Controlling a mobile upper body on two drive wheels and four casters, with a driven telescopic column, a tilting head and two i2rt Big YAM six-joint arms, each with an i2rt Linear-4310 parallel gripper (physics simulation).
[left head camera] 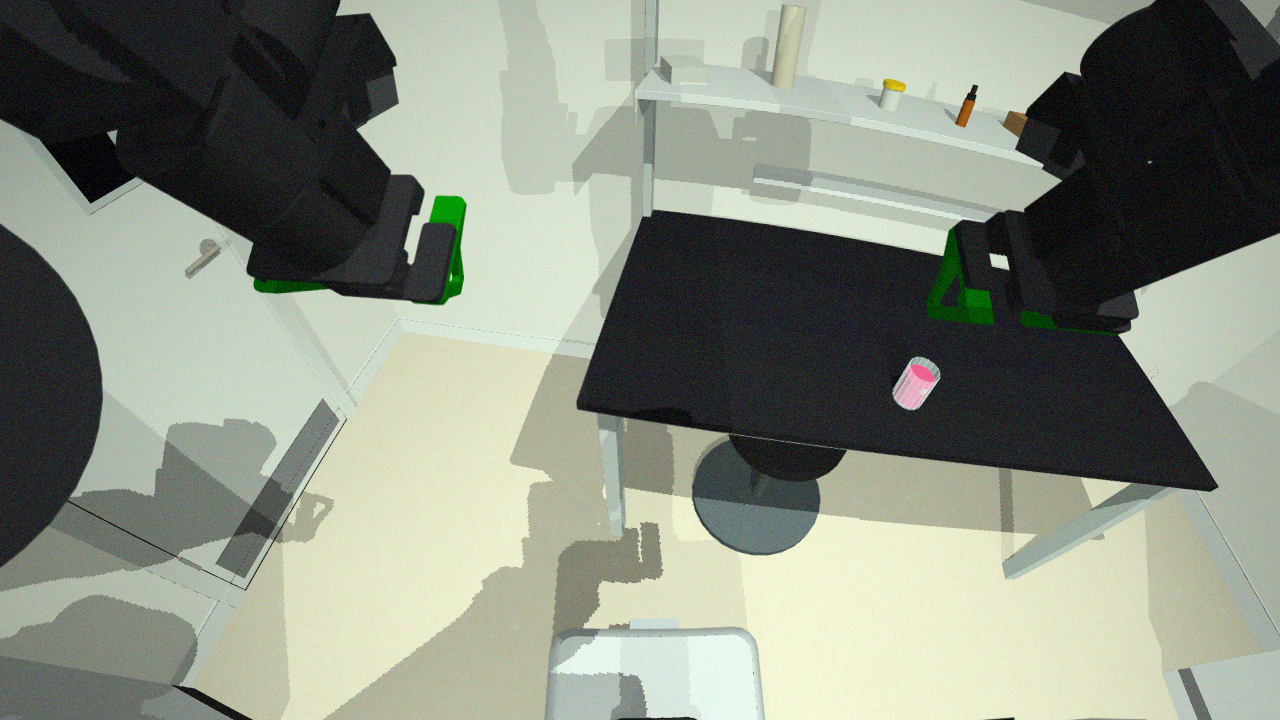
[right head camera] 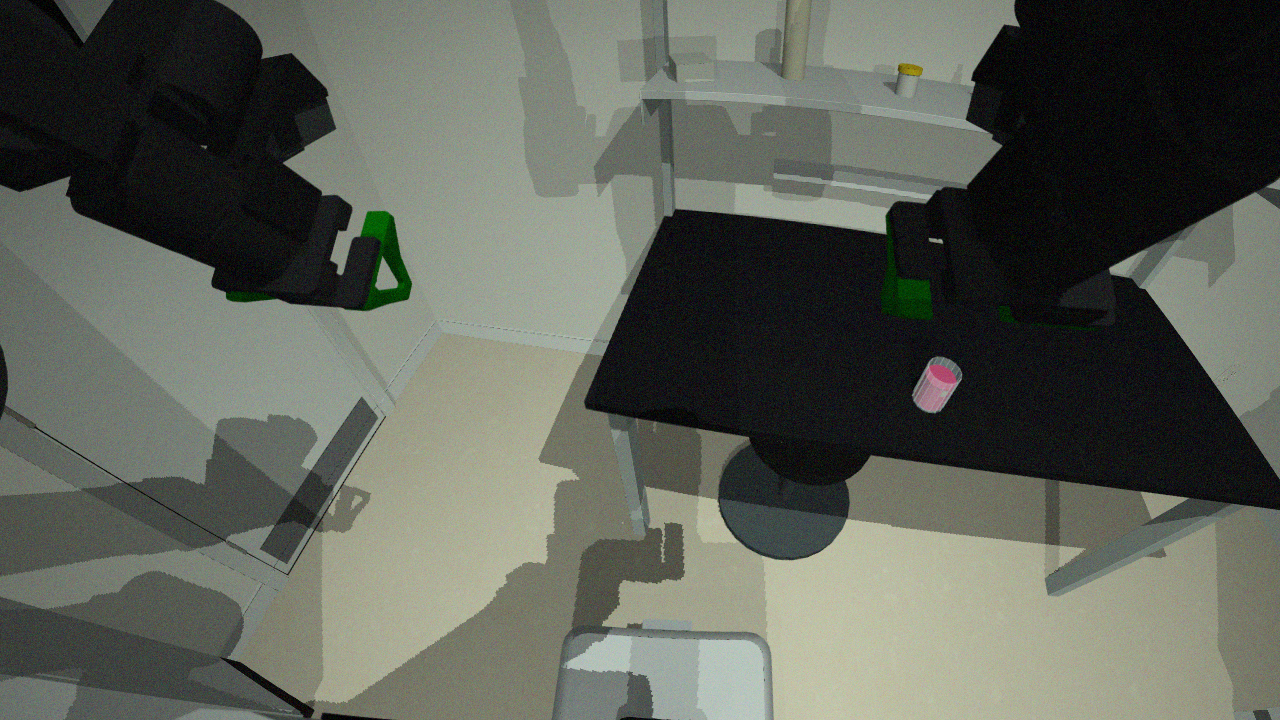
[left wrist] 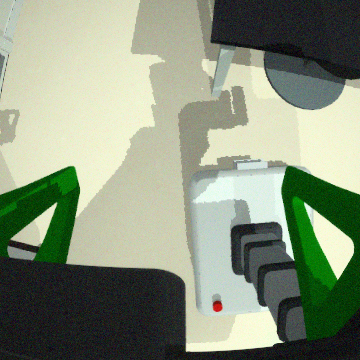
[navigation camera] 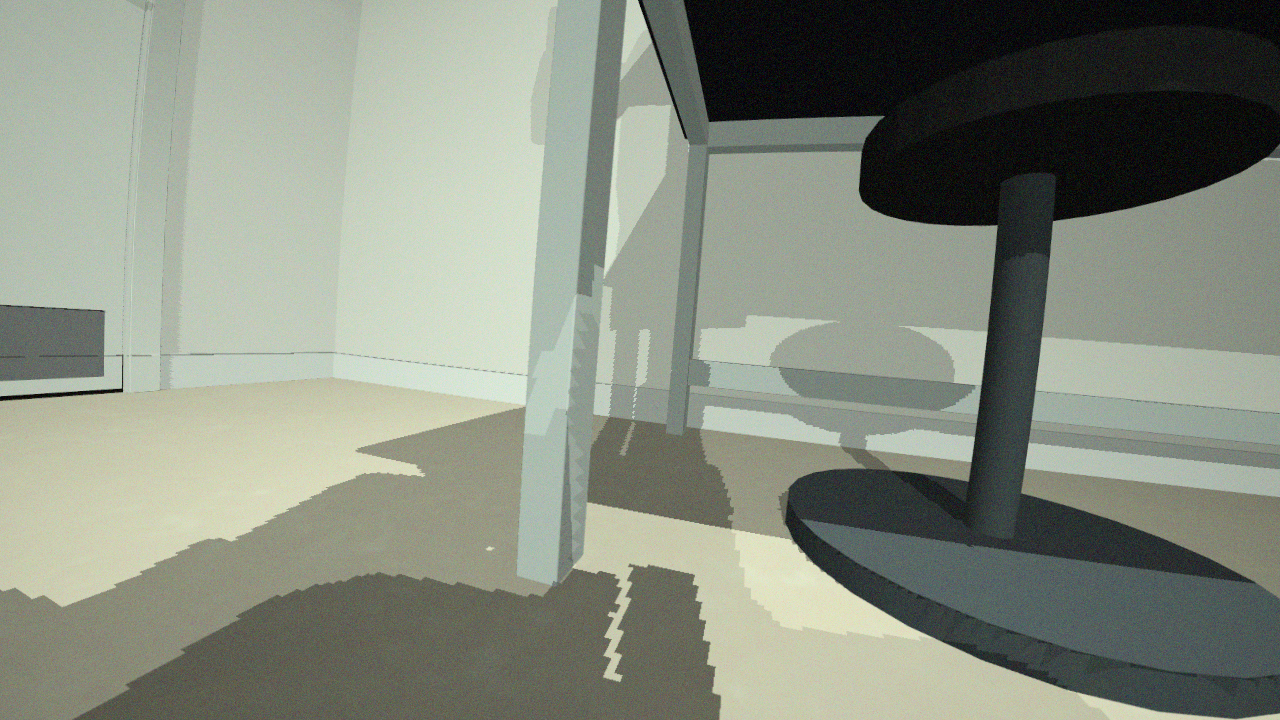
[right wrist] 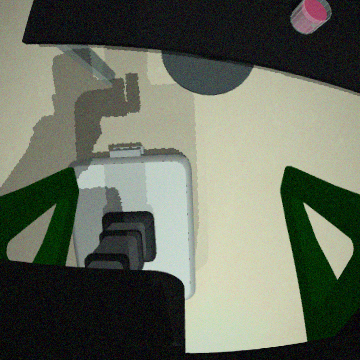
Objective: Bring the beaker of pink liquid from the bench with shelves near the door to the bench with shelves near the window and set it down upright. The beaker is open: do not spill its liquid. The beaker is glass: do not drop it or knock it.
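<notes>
The glass beaker of pink liquid (left head camera: 915, 385) (right head camera: 936, 386) (right wrist: 310, 17) stands upright on the black top of the bench with shelves (left head camera: 760, 358) (right head camera: 760, 358) (right wrist: 150, 25), towards its front edge. My right gripper (right wrist: 179, 178) is open and empty; in the head views it appears above the bench top, up and to the right of the beaker or just above it in the picture, and apart from it. My left gripper (left wrist: 180, 177) is open and empty, off to the left of the bench. The window bench does not show.
A shelf (left head camera: 841, 107) (right head camera: 859, 105) behind the bench holds a tall cylinder (left head camera: 788, 46), a yellow-capped jar (left head camera: 891, 94) and an amber bottle (left head camera: 966, 107). A round stool (left head camera: 756, 519) (navigation camera: 1020, 358) stands under the bench. A bench leg (navigation camera: 559, 358) is close ahead.
</notes>
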